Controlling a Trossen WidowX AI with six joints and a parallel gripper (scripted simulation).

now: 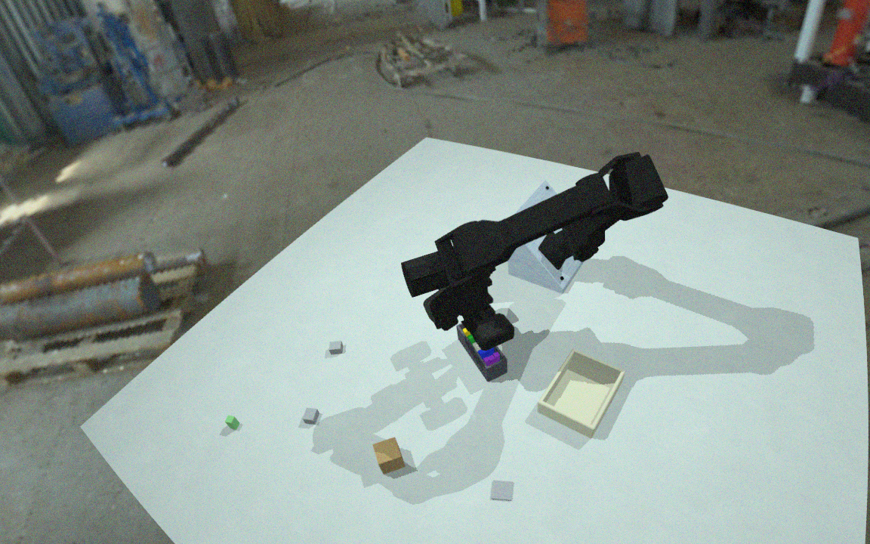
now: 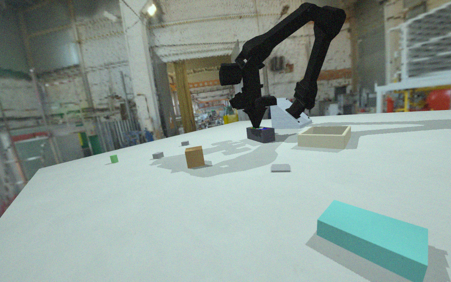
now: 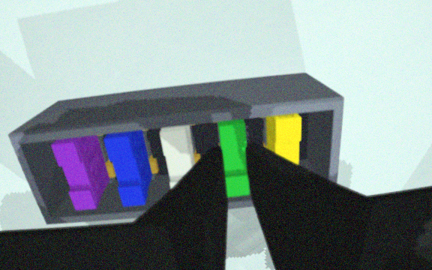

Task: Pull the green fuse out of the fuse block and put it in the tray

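My gripper tip is now 1 cm past the yellow fuse, 2 cm to the left of it and 1 cm above it. Also, from my gripper tip: white fuse (1 cm ahead, 2 cm to the left, 1 cm below); then blue fuse (2 cm ahead, 3 cm to the left, 1 cm below); then green fuse (1 cm below).
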